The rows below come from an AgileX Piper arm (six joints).
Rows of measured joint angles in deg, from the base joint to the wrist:
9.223, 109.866, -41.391, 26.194, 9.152, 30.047
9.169, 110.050, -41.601, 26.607, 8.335, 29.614
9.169, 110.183, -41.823, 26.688, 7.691, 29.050
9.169, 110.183, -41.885, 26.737, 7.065, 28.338
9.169, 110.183, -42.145, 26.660, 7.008, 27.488
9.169, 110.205, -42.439, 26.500, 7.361, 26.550
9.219, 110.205, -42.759, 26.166, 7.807, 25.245
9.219, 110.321, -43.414, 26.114, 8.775, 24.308
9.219, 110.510, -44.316, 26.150, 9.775, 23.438
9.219, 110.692, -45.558, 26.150, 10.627, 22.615
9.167, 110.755, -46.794, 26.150, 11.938, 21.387
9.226, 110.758, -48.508, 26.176, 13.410, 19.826
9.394, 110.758, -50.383, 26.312, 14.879, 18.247
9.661, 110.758, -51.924, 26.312, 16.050, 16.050
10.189, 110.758, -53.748, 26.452, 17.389, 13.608
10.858, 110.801, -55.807, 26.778, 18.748, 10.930
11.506, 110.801, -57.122, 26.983, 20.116, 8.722
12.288, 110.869, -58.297, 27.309, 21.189, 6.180
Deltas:
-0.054, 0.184, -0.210, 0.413, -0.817, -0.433
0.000, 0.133, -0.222, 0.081, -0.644, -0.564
0.000, 0.000, -0.062, 0.049, -0.626, -0.712
0.000, 0.000, -0.260, -0.077, -0.057, -0.850
0.000, 0.022, -0.294, -0.160, 0.353, -0.938
0.050, 0.000, -0.320, -0.334, 0.446, -1.305
0.000, 0.116, -0.655, -0.052, 0.968, -0.937
0.000, 0.189, -0.902, 0.036, 1.000, -0.870
0.000, 0.182, -1.242, 0.000, 0.852, -0.823
-0.052, 0.063, -1.236, 0.000, 1.311, -1.228
0.059, 0.003, -1.714, 0.026, 1.472, -1.561
0.168, 0.000, -1.875, 0.136, 1.469, -1.579
0.267, 0.000, -1.541, 0.000, 1.171, -2.197
0.528, 0.000, -1.824, 0.140, 1.339, -2.442
0.669, 0.043, -2.059, 0.326, 1.359, -2.678
0.648, 0.000, -1.315, 0.205, 1.368, -2.208
0.782, 0.068, -1.175, 0.326, 1.073, -2.542

